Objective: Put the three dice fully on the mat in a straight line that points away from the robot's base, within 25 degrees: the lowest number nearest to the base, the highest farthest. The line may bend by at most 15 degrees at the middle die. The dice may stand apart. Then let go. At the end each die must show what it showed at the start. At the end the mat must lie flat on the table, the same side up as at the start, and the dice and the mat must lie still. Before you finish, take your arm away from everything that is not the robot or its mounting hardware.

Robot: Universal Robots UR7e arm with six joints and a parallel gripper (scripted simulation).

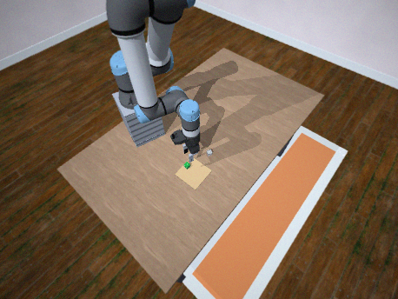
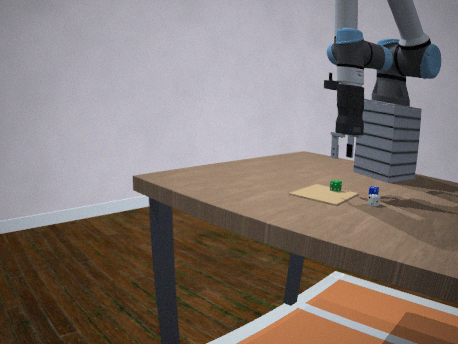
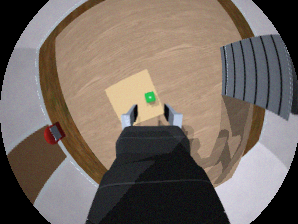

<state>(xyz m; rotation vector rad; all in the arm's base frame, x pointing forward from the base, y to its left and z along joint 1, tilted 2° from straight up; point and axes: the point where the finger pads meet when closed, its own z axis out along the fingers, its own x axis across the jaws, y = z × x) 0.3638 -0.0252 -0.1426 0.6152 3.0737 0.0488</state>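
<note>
The white die is 4 cm ahead of my hand, 12 cm to the left of it and 10 cm below it. Also, from my hand: tan mat: 4 cm ahead, 2 cm to the right, 11 cm below; green die: 1 cm behind, 1 cm to the right, 10 cm below; blue die: 4 cm behind, 9 cm to the left, 10 cm below.
</note>
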